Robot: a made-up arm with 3 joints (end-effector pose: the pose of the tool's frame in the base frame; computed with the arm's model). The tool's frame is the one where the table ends. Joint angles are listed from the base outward.
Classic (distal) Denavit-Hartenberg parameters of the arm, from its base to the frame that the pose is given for. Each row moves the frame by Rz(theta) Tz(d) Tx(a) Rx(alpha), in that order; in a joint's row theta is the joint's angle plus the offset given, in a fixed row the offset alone. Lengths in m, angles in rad.
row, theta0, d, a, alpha
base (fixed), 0, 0.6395, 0.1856, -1.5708
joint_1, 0, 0.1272, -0.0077, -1.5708
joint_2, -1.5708, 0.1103, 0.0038, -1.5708
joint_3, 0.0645, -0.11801, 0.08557, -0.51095
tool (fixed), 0.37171, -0.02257, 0, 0
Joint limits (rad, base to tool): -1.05..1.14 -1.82..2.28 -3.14..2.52
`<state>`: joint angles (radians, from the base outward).
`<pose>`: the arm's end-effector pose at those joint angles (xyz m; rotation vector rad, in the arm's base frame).
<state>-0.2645 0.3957 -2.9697</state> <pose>0.0563 0.1046 0.4806 -0.5730 1.7905 -0.7710</pose>
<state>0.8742 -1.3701 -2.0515</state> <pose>0.0475 -0.0159 0.5176 -0.9894 1.6868 2.0671</pose>
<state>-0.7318 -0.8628 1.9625</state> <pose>0.1459 0.0070 0.5654 -1.3512 0.0341 -1.9469</pose>
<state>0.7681 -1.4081 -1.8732</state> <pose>0.0506 -0.0131 0.5045 -0.9148 1.6594 2.1572</pose>
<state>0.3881 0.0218 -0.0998</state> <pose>0.0058 0.2191 0.5787 1.3424 0.9569 1.5159</pose>
